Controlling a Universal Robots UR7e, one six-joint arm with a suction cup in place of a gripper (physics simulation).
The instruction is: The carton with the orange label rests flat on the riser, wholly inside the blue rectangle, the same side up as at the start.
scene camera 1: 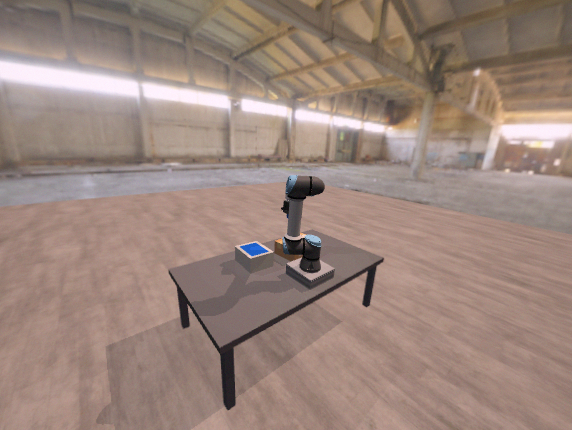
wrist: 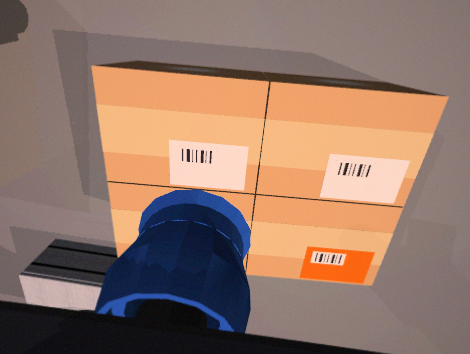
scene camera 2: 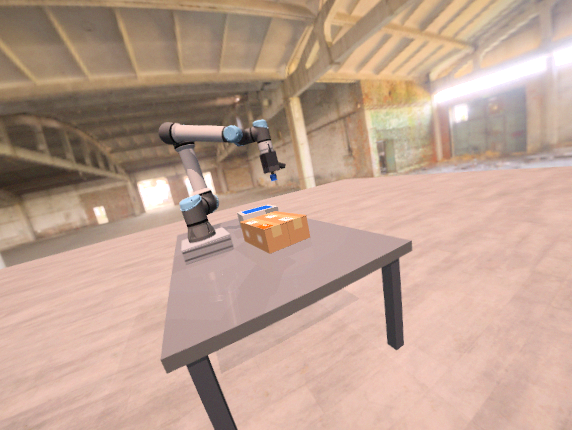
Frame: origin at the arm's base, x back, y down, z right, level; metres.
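Seen in the pictures: end effector, tool point: point(wrist: 194, 238) point(scene camera 2: 274, 180); arm's base, origin of the base link: point(scene camera 1: 309, 266) point(scene camera 2: 202, 237).
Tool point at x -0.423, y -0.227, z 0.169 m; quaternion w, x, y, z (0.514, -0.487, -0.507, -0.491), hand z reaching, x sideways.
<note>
Offsets run from my tool point to a thing's top centre. "spot": to the spot under its first point.
The carton with the orange label @(dx +0.138, dy +0.190, dz +0.125 m) point(scene camera 2: 280, 241) point(wrist: 280, 241) stands on the table at the near corner of a tight two-by-two block of cartons, label side up. In the wrist view it is the lower right one. The riser @(dx +0.013, dy +0.186, dz -0.365 m) point(scene camera 1: 245, 261) point(scene camera 2: 241, 217) is a pale box with a blue rectangle @(spot: dx +0.028, dy +0.186, dz -0.361 m) point(scene camera 1: 255, 249) point(scene camera 2: 259, 210) on top; no carton is on it. My suction gripper point(scene camera 2: 273, 177) point(wrist: 195, 220) is open and holds nothing. It hangs well above the carton block; in the wrist view its cup covers part of the lower left carton. The cup is hidden in scene camera 1.
Three other cartons, upper left point(wrist: 135, 130), upper right point(wrist: 300, 137) and lower left point(wrist: 120, 220) in the wrist view, adjoin the labelled one. The arm's base plinth point(scene camera 1: 300, 276) point(scene camera 2: 207, 249) point(wrist: 60, 292) is beside the block. The riser stands beyond the block in scene camera 2.
</note>
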